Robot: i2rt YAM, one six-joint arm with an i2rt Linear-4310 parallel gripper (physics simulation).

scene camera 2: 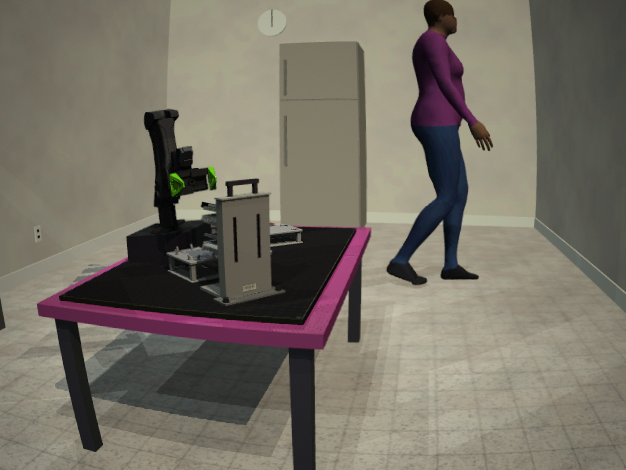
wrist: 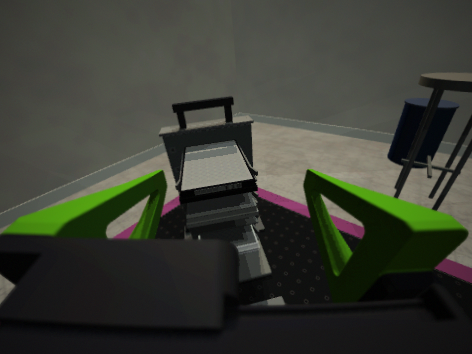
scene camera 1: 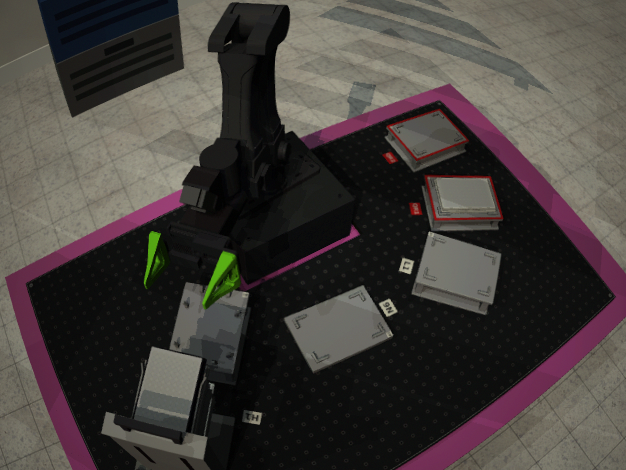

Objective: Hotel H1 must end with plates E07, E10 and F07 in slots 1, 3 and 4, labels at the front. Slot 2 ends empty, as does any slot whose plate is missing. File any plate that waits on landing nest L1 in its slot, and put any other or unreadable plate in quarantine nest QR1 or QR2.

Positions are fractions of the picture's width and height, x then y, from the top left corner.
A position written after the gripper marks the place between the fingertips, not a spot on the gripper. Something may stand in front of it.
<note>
The gripper (scene camera 1: 0.28, 0.63) is open, with nothing in its grasp. Also in view: a clear plate (wrist: 0.52, 0.67). Also in view: a flat grey nest (scene camera 1: 0.52, 0.71).
The gripper also shows in scene camera 2 (scene camera 2: 0.32, 0.39) and in the wrist view (wrist: 0.50, 0.50).
</note>
